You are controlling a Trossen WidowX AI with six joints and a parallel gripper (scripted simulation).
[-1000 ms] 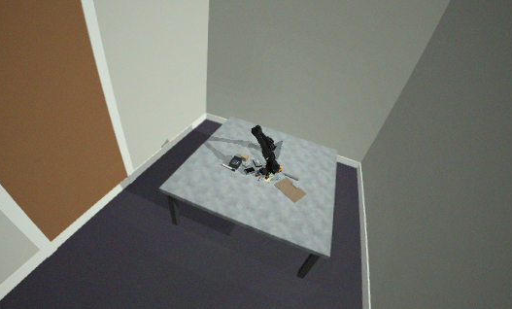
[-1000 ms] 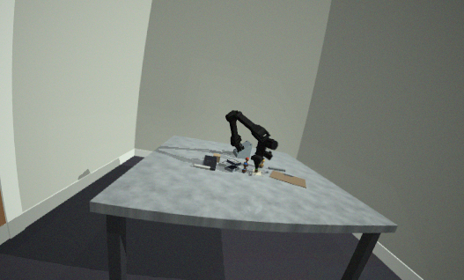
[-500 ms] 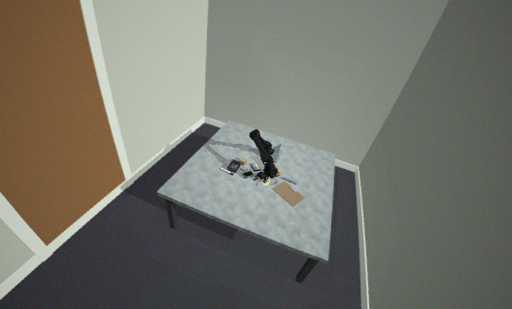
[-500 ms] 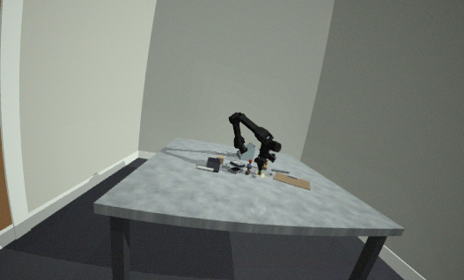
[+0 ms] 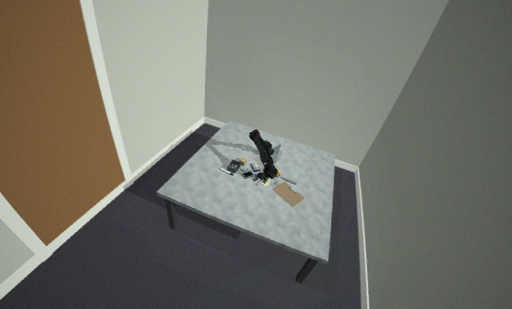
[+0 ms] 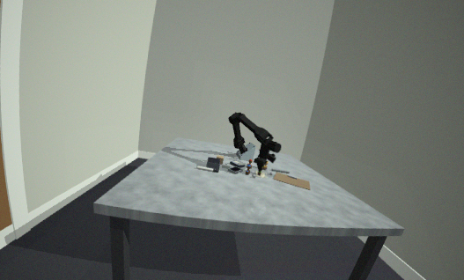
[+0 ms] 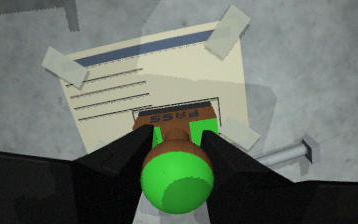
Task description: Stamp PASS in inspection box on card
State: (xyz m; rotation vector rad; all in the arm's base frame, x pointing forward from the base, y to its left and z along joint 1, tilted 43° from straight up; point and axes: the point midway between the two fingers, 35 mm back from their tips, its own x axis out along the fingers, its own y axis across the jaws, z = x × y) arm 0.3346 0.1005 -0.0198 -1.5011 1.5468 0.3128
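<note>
The green stamp lies right at my gripper tip. The rest, counted from my gripper tip: yellow stamp 140 mm behind, 60 mm to the left; red stamp 120 mm behind, 60 mm to the right; cream card 10 mm behind, 10 mm to the left, 30 mm below.
</note>
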